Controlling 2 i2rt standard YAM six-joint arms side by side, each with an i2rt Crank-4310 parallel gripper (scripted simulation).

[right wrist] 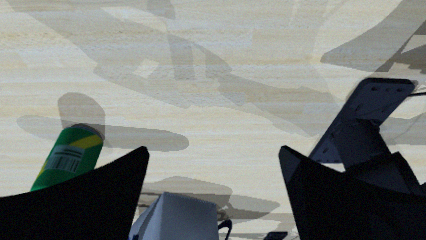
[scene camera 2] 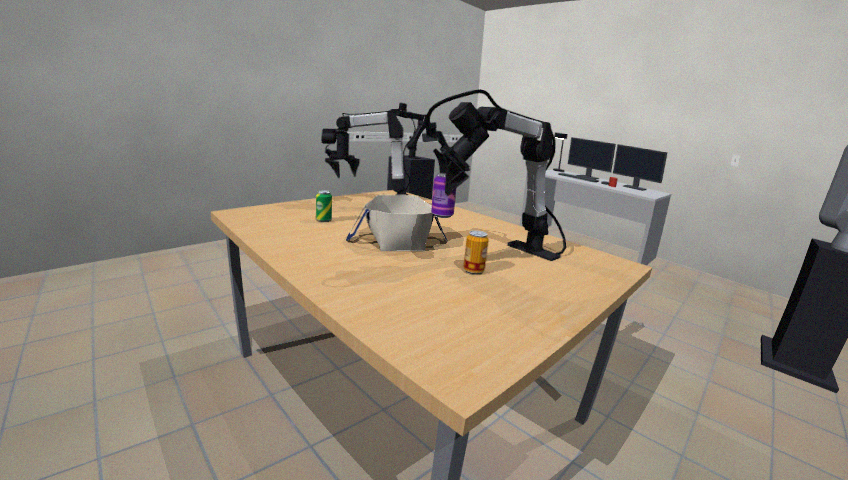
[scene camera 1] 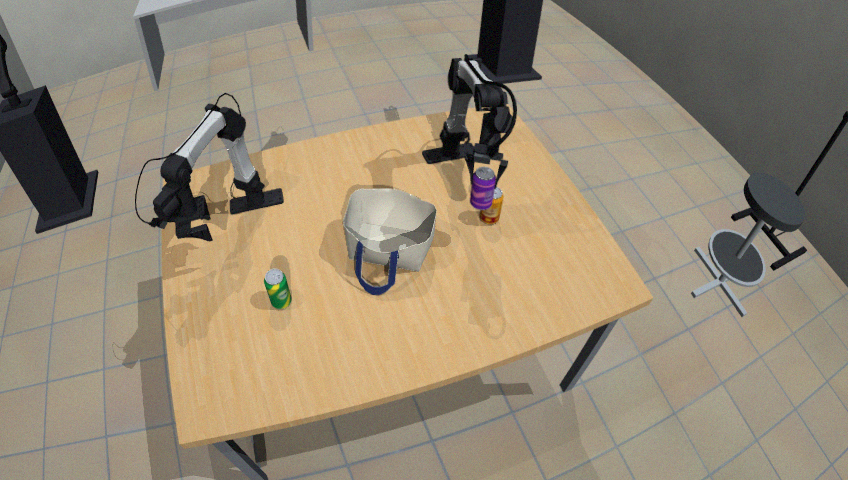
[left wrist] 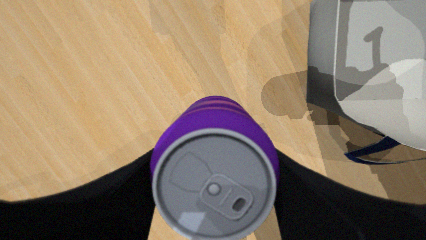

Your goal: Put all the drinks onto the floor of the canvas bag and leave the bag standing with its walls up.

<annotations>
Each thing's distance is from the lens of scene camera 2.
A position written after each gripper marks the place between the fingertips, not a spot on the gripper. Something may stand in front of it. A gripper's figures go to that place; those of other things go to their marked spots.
left gripper [scene camera 2: 443, 191]: 110 cm
canvas bag [scene camera 2: 398, 222]: 123 cm
</annotations>
